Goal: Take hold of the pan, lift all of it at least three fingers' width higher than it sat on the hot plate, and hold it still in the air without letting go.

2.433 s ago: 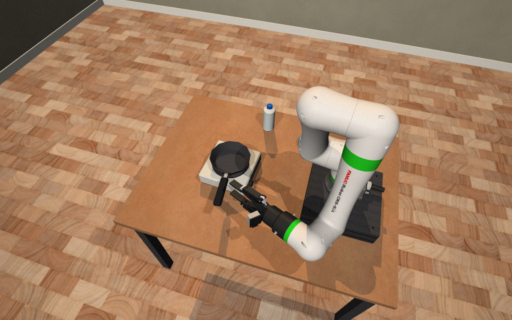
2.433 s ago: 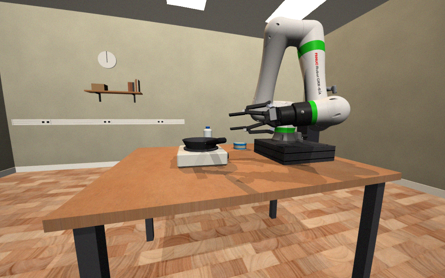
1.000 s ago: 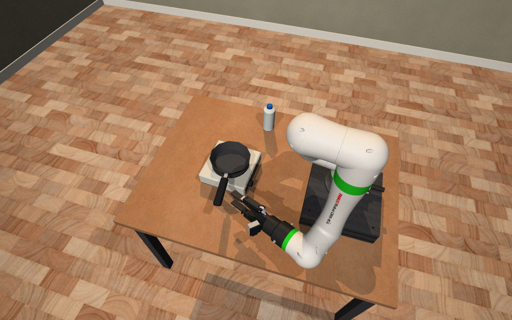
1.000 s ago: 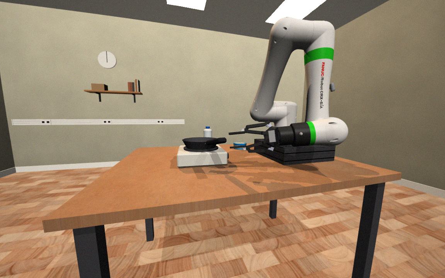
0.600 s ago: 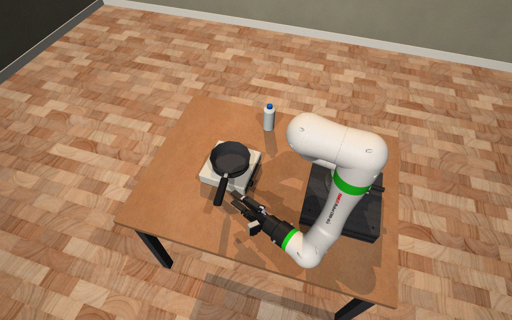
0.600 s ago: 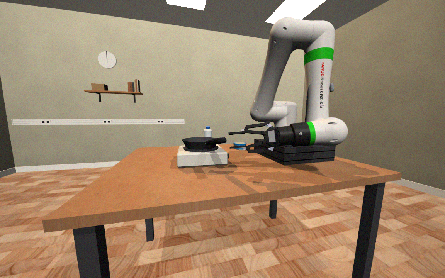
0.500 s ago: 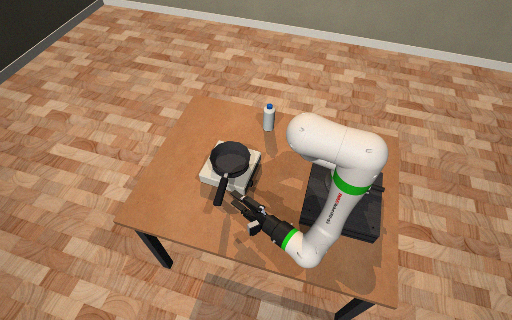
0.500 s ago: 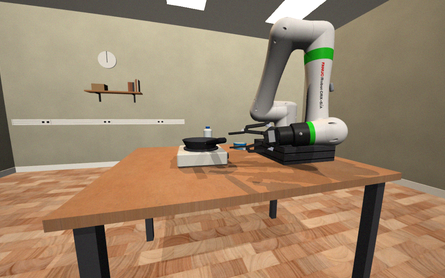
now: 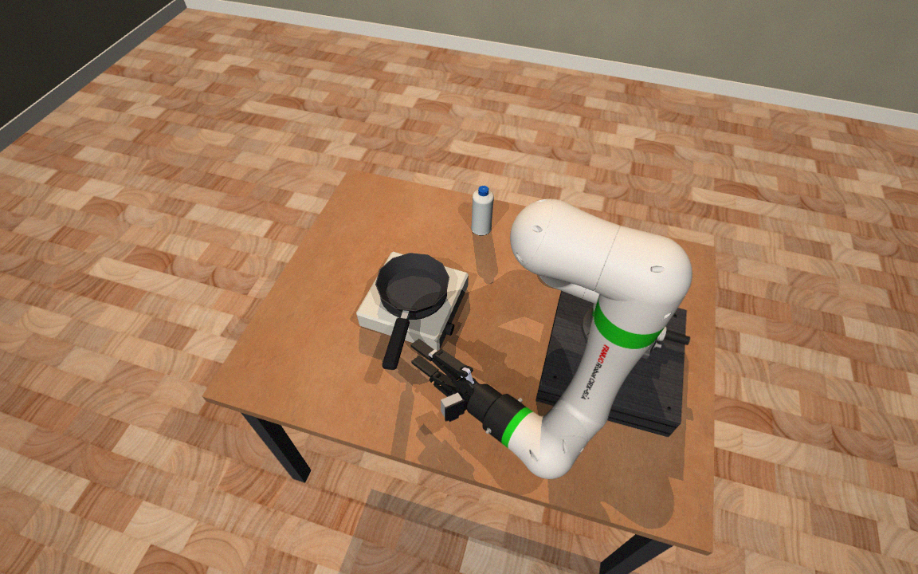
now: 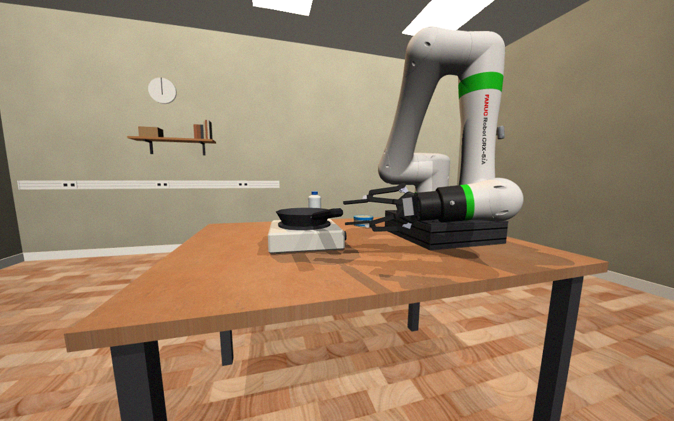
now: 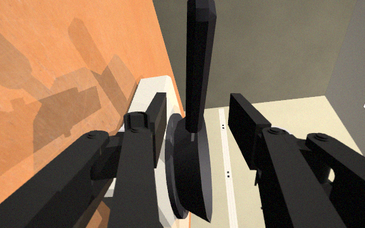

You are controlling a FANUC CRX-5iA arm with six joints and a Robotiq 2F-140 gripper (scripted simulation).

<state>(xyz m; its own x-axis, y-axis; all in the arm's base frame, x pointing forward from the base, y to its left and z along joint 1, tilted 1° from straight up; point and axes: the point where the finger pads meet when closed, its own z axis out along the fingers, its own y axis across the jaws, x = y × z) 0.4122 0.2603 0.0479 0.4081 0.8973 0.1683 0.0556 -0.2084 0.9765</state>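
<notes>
My hand is 110 mm short of the black pan, 160 mm to the left of it and 30 mm above it. The rest, counted from my hand: white hot plate 100 mm ahead, 220 mm to the right, 100 mm below; white roll 210 mm behind, 510 mm to the right, 120 mm below.
</notes>
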